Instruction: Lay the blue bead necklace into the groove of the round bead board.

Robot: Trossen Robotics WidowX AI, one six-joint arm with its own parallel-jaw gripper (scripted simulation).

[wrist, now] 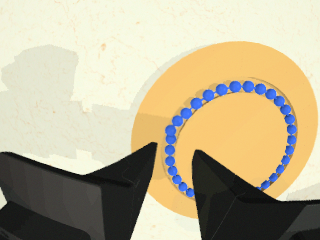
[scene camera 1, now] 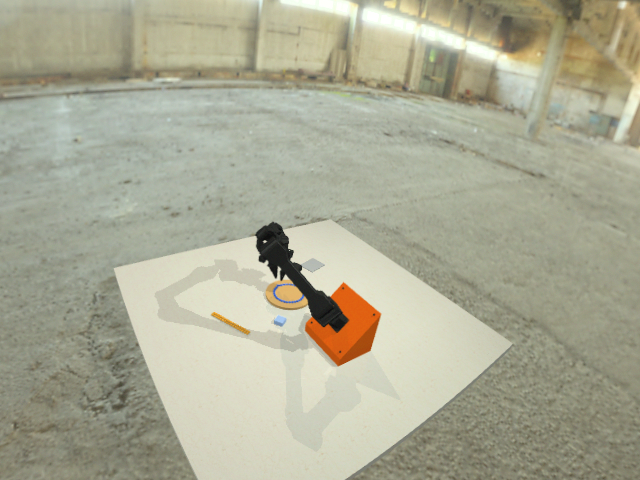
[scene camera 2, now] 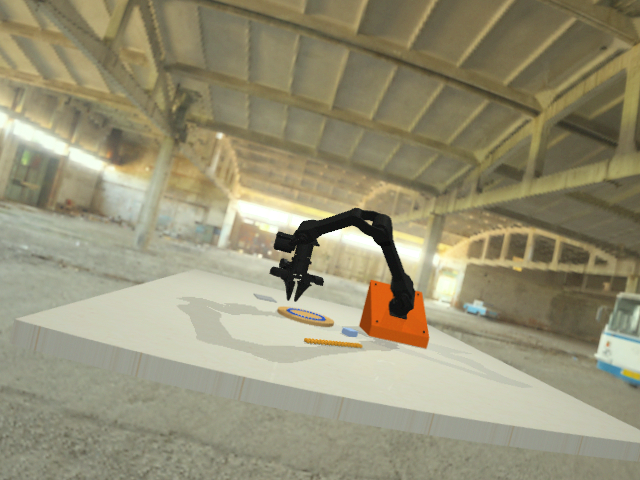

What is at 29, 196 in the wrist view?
My gripper.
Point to a round tan bead board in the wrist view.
245, 132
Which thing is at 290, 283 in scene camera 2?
My gripper.
